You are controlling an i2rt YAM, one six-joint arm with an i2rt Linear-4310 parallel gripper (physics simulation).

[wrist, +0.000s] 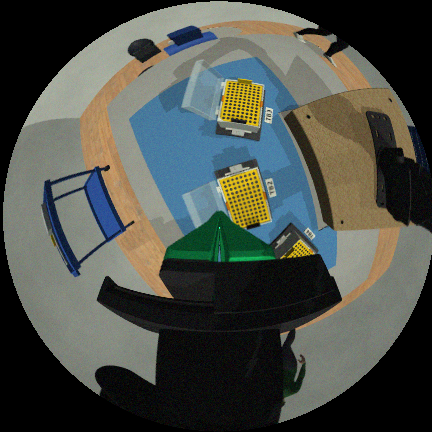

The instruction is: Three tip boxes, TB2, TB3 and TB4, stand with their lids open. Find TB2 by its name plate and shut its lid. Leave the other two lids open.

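Pixels of known places: gripper, fingertip midpoint: (218, 216); arm's base, link origin: (386, 161).
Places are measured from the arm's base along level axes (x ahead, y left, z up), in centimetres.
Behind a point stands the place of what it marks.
Observation:
TB2 (245, 197) @[x 31.3, y 6.2, z -13.6 cm], a box with a yellow tip rack, stands at the middle of the wrist view, its name plate (271, 187) @[x 24.5, y 6.2, z -19.1 cm] on its right. Its clear lid (202, 202) @[x 39.0, y 4.4, z -9.0 cm] stands open on its left side. TB3 (241, 105) @[x 27.2, y -13.5, z -13.6 cm] stands farther up, its clear lid (201, 92) @[x 33.9, y -16.7, z -9.1 cm] open to the left. TB4 (299, 249) @[x 19.6, y 22.0, z -13.5 cm] shows in part at the lower right, partly hidden by my gripper; its lid is hidden. My gripper (218, 216) @[x 34.0, y 3.3, z 3.6 cm] has green fingers, is shut and empty, and appears over the near left corner of TB2, overlapping the lower edge of its lid in view.
The boxes stand on a blue mat (160, 145) @[x 49.4, y -11.7, z -19.3 cm]. A brown board (340, 175) @[x 9.4, y 4.0, z -9.7 cm] with the black arm base (400, 185) is at the right. A blue frame (105, 207) is at the left, and a blue object (190, 42) and a black one (143, 50) are at the far edge.

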